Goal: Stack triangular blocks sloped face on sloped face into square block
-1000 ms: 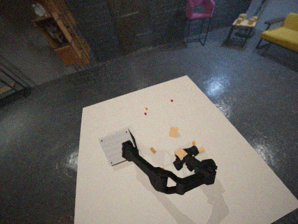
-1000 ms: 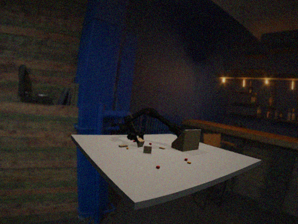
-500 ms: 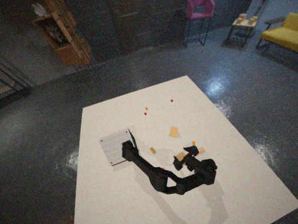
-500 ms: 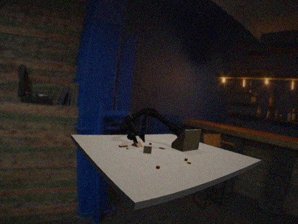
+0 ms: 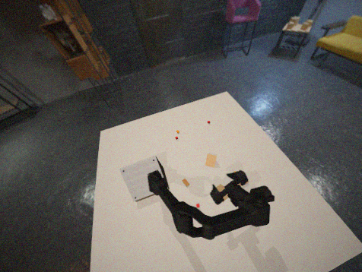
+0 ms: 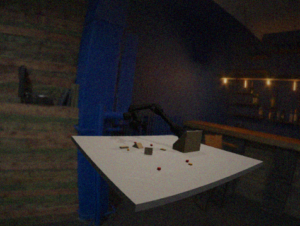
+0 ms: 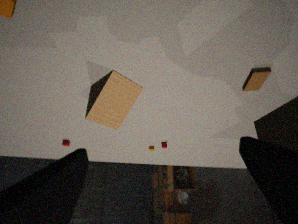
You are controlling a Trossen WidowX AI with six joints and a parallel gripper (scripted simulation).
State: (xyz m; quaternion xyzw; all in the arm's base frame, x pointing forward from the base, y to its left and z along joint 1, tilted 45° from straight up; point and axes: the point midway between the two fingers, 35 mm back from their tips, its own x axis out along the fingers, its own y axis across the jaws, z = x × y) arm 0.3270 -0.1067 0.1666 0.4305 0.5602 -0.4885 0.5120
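My gripper tip is 150 mm short of the flat tan bar, 140 mm above it and 40 mm to the left of it. The rest, counted from my gripper tip: small wooden piece: 170 mm behind, 140 mm below, 100 mm to the left.
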